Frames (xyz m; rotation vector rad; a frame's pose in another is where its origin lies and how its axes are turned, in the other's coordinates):
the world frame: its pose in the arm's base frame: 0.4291 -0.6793 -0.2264 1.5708 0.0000 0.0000
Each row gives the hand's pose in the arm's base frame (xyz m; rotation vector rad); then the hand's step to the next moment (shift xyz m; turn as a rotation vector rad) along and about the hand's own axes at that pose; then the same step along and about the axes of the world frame.
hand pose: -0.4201 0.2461 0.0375 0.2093 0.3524 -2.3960
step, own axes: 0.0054 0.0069 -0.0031 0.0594 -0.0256 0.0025
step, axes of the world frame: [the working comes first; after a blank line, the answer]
step, axes of the arm's base frame: 0.0007 -0.0074 -0.0056 -0.0614 -0.0192 -0.0071

0.0007 -0.0056 0.0074 -0.0614 -0.0071 0.0192
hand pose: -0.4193 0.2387 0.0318 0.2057 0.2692 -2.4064
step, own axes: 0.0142 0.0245 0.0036 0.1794 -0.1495 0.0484
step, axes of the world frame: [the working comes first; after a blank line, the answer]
step, axes of the arm's base frame: 0.0054 -0.0279 -0.0030 -0.2364 -0.0150 0.0279

0.0054 -0.0030 0.0279 -0.2364 0.0279 0.0150
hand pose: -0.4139 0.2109 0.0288 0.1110 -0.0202 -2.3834
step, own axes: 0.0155 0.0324 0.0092 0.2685 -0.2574 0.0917
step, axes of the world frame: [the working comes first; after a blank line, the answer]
step, axes of the arm's base frame: 0.0102 -0.0344 0.0095 -0.3785 0.0017 0.0594

0.0102 0.0095 0.0344 -0.3785 0.0594 -0.0017
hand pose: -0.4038 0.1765 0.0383 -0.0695 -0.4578 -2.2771
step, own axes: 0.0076 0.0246 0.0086 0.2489 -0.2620 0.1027
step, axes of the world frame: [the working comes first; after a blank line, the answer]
step, axes of the arm's base frame: 0.0118 -0.0176 0.0170 -0.3695 0.0221 0.0644

0.0118 0.0170 0.0176 -0.3695 0.0644 -0.0221
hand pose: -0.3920 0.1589 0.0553 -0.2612 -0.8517 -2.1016
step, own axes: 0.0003 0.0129 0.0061 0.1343 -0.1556 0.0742
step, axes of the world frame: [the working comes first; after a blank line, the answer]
step, axes of the arm's base frame: 0.0091 -0.0017 0.0109 -0.2123 0.0303 0.0420

0.0091 0.0109 0.0017 -0.2123 0.0420 -0.0303
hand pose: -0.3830 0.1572 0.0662 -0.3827 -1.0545 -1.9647
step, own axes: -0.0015 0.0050 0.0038 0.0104 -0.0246 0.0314
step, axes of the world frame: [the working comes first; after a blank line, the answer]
step, axes of the arm's base frame: 0.0044 0.0024 0.0040 -0.0295 0.0262 0.0119

0.0044 0.0040 -0.0024 -0.0295 0.0119 -0.0262
